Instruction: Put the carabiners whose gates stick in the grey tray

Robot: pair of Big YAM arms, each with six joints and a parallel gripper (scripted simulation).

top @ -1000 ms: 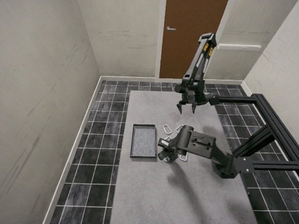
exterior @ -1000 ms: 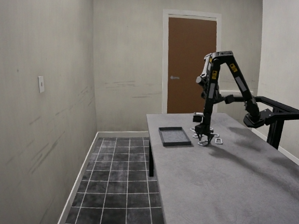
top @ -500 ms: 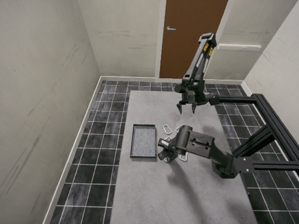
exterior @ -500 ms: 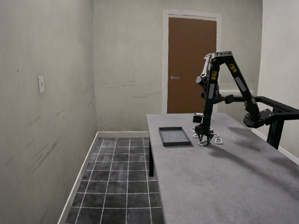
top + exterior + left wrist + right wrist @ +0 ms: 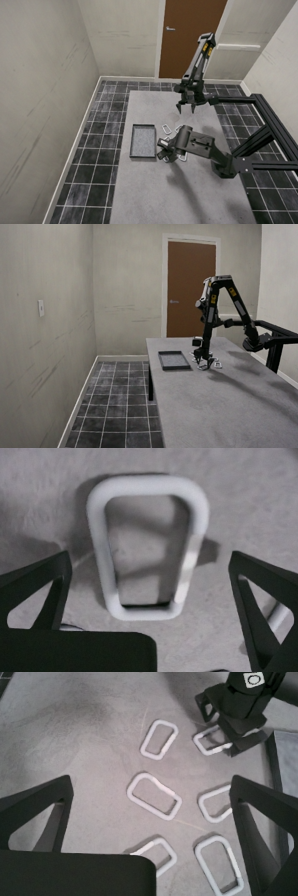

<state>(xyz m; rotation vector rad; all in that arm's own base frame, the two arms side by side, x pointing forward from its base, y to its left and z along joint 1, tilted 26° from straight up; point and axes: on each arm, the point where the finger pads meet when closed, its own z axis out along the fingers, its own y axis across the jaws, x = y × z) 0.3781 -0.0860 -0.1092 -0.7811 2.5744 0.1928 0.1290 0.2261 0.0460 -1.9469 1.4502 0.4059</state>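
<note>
Right now my left hand is 200 mm short of the grey tray, 150 mm to the left of it and 10 mm above it.
</note>
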